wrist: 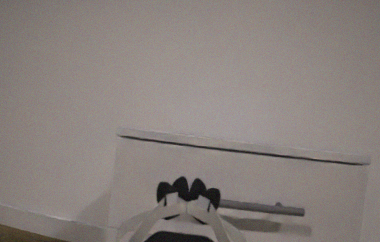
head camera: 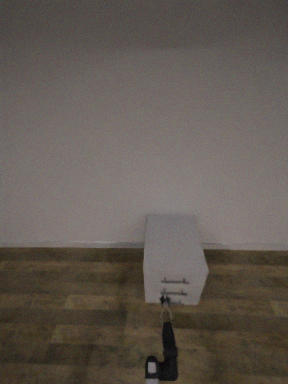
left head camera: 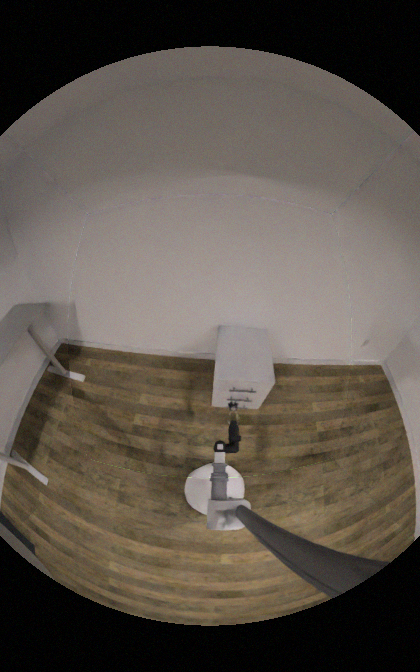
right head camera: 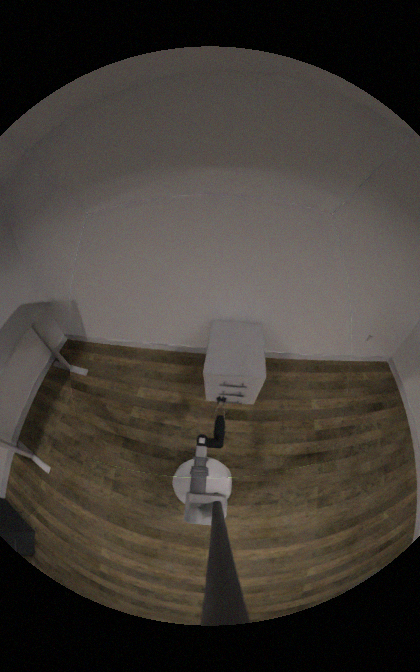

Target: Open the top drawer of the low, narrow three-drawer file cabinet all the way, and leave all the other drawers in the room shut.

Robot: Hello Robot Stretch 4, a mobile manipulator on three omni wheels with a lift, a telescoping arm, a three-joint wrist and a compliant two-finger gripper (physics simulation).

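Places are measured from the robot's base along level axes (x ahead, y left, z up), in metres.
Where they show: gripper, fingertip midpoint: (wrist: pixel 188 191) (head camera: pixel 164 295).
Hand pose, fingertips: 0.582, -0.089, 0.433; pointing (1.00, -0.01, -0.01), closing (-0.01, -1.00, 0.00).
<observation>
After its pixels a point has its place, as x, y, z.
The low white file cabinet (head camera: pixel 172 240) {0.944, -0.186, 0.492} (left head camera: pixel 242 352) (right head camera: pixel 235 345) stands against the back wall. All its drawers look shut. The top drawer's front (wrist: pixel 240 175) {0.705, -0.169, 0.439} fills the lower part of the wrist view, below the cabinet's top edge. Its grey bar handle (head camera: pixel 175 281) {0.678, -0.173, 0.405} (left head camera: pixel 242 390) (right head camera: pixel 234 385) (wrist: pixel 265 206) {0.669, -0.204, 0.403} runs nearly level. My gripper (head camera: pixel 165 300) {0.582, -0.089, 0.433} (left head camera: pixel 233 406) (right head camera: pixel 221 400) (wrist: pixel 188 191) {0.582, -0.089, 0.433} is in front of the cabinet, toward its left side. Its fingertips are nearly together, with no handle seen between them. They hide the handle's left end in the wrist view.
A table with pale legs (left head camera: pixel 47 350) (right head camera: pixel 51 346) stands along the left wall. A dark object (right head camera: pixel 17 530) is at the lower left. My round white base (left head camera: pixel 195 490) (right head camera: pixel 182 482) is on the wood floor in front of the cabinet.
</observation>
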